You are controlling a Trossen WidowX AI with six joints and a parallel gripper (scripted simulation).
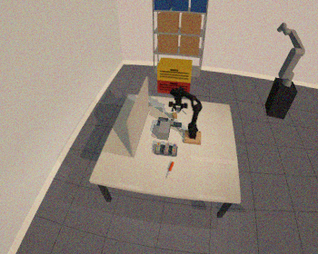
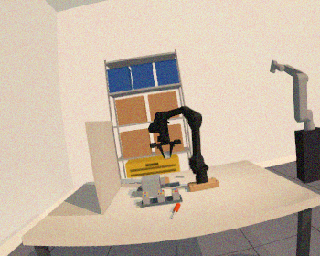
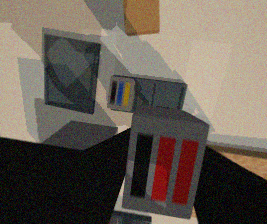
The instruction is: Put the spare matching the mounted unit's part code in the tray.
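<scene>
Now: gripper tip 150 mm short of the grey tray, 10 mm to the right of it and 170 mm above it. From my gripper tip the other things lie so: dark grey holder 10 mm ahead, 10 mm to the left, 170 mm below; then tan box 50 mm ahead, 120 mm to the right, 160 mm below; then grey mounted unit 90 mm ahead, 190 mm to the left, 130 mm below.
</scene>
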